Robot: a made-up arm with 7 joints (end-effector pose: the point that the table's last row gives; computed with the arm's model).
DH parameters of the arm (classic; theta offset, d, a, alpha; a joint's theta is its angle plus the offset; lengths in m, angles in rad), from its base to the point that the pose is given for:
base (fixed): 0 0 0 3.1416
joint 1: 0 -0.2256 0 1.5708
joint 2: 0 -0.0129 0 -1.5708
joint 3: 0 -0.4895 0 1.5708
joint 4: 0 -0.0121 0 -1.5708
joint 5: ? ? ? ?
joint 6: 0 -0.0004 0 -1.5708
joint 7: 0 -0.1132 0 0
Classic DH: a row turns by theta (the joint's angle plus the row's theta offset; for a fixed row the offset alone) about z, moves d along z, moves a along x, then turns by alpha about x.
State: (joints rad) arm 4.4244 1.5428 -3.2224 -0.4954 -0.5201 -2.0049 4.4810
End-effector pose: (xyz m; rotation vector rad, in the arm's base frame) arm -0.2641 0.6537 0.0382 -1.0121 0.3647 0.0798
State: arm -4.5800 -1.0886 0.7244 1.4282 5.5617 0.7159 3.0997
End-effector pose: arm -0.2244 0.3122 0.7544 -1.2041 -2.5310 -1.3567
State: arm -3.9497 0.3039 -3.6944 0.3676 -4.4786 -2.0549 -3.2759
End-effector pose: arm -0.2226 -0.0169 0.9498 0.0966 0.9198 -0.5996
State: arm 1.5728 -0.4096 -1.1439 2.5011 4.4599 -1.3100 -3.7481
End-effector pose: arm 0.1136 -0.0985 0.4693 0.5727 2.0058 2.0371
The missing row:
joint 5: 0 -0.3307 0 1.5708
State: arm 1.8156 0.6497 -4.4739 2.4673 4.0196 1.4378 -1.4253
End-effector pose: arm -0.3259 -0.0900 0.4308 -1.8347 -0.8724 -2.3221
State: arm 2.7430 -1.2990 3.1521 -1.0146 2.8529 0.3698 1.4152
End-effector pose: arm 0.5150 0.2100 0.7870 -1.1369 -2.9085 -0.1819
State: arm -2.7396 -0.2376 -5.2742 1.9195 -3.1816 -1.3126 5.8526
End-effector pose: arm 0.0256 0.2838 0.5183 0.1545 0.2092 1.2929
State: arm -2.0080 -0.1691 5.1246 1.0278 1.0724 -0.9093 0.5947
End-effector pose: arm -0.2543 -0.1814 0.9597 -1.5142 -2.0298 -1.3051
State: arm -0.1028 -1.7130 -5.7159 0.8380 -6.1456 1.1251 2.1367
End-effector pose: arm -0.6746 -0.2940 0.4088 -1.6245 2.4026 1.0836
